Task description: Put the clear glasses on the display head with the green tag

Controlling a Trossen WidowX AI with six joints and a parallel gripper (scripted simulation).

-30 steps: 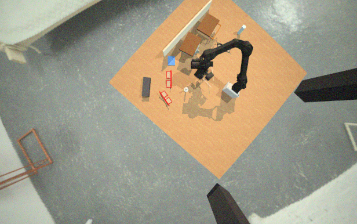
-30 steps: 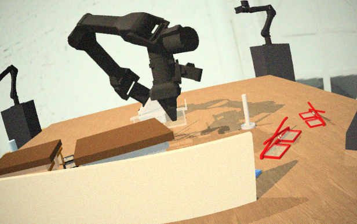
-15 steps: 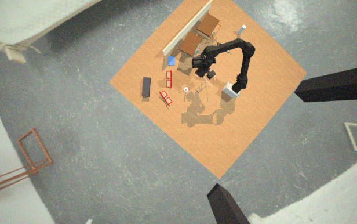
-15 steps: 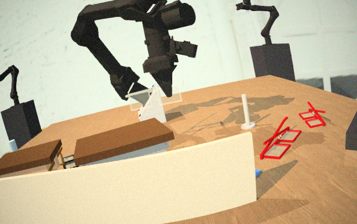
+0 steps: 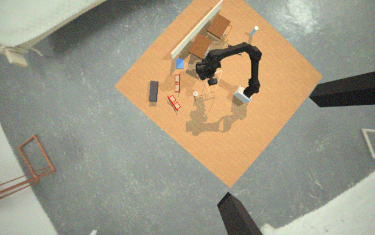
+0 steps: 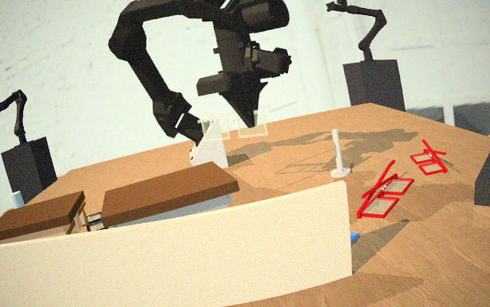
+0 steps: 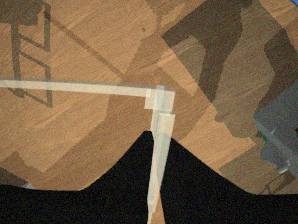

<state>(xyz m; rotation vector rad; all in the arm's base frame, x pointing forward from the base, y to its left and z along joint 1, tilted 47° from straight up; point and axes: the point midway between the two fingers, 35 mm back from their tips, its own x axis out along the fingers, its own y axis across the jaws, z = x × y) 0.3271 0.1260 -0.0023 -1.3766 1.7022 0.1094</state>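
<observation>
Now: gripper tip 1 cm past the grey stand, 15 cm to the right of it and 10 cm above it. Also, from my gripper tip: blue tag (24 cm ahead, 3 cm to the left, 12 cm below); then cream wall panel (30 cm ahead, 26 cm to the right, 7 cm below); then brown display head (14 cm ahead, 37 cm to the right, 7 cm below).
</observation>
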